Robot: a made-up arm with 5 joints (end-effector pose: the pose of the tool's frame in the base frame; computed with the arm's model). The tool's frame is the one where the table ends. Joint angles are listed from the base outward.
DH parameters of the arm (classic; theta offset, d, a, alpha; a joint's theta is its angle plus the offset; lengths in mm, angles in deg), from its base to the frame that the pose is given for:
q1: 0 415 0 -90.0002
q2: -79.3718 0 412.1 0
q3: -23.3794 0 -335.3 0
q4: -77.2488 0 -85 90.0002
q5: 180 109 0 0
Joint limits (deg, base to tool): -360..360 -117.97..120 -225..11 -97..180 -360..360
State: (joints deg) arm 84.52 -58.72 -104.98 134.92 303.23
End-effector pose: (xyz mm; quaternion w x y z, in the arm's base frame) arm -15.2 -158.2 970.3 0.0596 -0.3210 -0.9139 -0.2413
Working (the frame after each row of the table, in the pose's form):
after q1: 0.0 0.0 415.0 0.5233 -0.5233 -0.4755 0.4755
after q2: -29.3 -305.3 690.3 0.6312 0.2569 -0.6588 -0.3187
after q3: -27.3 -284.6 1024.9 0.0119 -0.7049 0.0557 0.7070
after q4: -20.2 -210.5 1065.8 0.1839 -0.6514 0.7169 0.1671

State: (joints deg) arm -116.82 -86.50 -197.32 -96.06 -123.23
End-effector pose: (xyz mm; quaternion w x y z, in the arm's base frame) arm 262.8 519.9 292.0 0.1495 0.9834 0.0551 -0.0864
Working (the frame after each row of the table, in the pose's form):
after q1: 0.0 0.0 415.0 0.3704 -0.3704 0.6023 -0.6023
after q2: 180.3 356.6 515.6 0.5522 0.6433 0.2935 0.4417
after q3: 315.6 624.3 365.6 0.2221 -0.4989 0.5011 -0.6713
after q4: 279.6 552.9 394.5 0.0904 0.8390 0.5160 -0.1470

